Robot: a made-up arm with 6 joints.
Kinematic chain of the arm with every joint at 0, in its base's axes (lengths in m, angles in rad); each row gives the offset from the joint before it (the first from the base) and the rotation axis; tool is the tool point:
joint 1: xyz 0 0 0.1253 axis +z
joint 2: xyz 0 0 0 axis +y
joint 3: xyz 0 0 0.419 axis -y
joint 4: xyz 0 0 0 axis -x
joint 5: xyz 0.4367 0 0 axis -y
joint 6: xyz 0 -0.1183 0 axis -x
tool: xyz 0 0 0
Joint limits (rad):
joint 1: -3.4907..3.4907
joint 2: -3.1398..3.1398
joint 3: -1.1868..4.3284
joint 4: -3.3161..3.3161
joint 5: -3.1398..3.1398
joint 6: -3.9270..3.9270
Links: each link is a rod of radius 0.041 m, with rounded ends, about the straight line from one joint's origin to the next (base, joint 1, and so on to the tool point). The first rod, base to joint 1, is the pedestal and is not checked.
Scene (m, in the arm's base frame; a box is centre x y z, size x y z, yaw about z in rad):
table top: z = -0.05
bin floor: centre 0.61 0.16 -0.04 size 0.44 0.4 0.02 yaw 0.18
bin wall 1: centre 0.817 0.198 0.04 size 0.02 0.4 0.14 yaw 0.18
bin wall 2: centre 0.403 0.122 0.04 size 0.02 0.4 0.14 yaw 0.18
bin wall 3: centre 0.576 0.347 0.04 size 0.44 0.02 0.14 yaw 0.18
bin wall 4: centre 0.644 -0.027 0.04 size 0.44 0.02 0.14 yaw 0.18
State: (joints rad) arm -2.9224 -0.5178 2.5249 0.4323 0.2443 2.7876
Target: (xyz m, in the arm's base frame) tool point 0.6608 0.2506 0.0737
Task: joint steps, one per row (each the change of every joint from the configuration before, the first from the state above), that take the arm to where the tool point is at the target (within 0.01 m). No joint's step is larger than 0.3 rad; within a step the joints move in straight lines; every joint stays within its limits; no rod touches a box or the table.
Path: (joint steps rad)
1: -0.0030 -0.2461 0.0782 0.0221 0.0000 0.0000
2: -0.0030 -0.2462 0.0781 0.0220 0.0000 0.0000

